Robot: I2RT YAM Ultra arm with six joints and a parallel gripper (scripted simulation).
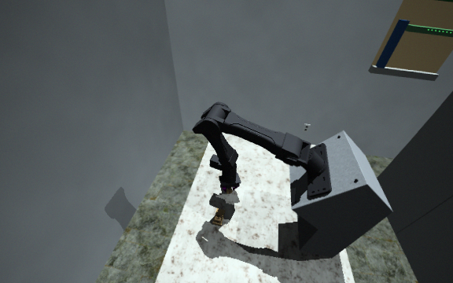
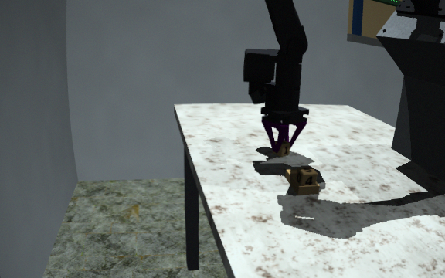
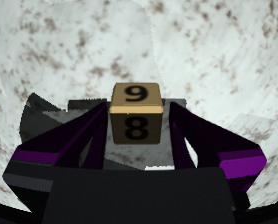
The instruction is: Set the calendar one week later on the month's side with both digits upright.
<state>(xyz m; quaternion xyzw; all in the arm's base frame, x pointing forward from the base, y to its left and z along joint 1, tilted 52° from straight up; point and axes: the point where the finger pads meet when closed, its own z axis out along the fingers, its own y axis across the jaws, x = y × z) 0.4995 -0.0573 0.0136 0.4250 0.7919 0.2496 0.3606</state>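
My gripper is now right at the wooden digit cube.
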